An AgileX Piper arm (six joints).
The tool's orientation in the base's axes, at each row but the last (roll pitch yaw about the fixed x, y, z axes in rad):
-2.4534, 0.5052, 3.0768
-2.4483, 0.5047, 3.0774
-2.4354, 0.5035, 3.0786
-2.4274, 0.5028, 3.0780
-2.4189, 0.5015, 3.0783
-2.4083, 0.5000, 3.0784
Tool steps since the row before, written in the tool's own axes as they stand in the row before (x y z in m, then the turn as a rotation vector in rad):
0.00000, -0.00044, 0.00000, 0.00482, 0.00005, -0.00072
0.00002, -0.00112, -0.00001, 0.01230, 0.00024, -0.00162
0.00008, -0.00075, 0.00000, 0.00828, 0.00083, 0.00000
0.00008, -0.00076, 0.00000, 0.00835, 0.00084, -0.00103
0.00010, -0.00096, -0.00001, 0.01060, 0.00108, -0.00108
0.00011, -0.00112, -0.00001, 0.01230, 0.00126, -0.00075
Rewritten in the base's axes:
-0.00016, -0.00033, 0.00024, -0.00443, 0.00078, -0.00187
-0.00042, -0.00083, 0.00062, -0.01119, 0.00194, -0.00499
-0.00034, -0.00055, 0.00039, -0.00694, 0.00107, -0.00447
-0.00035, -0.00055, 0.00040, -0.00733, 0.00178, -0.00382
-0.00044, -0.00069, 0.00052, -0.00923, 0.00211, -0.00501
-0.00051, -0.00079, 0.00061, -0.01055, 0.00211, -0.00615

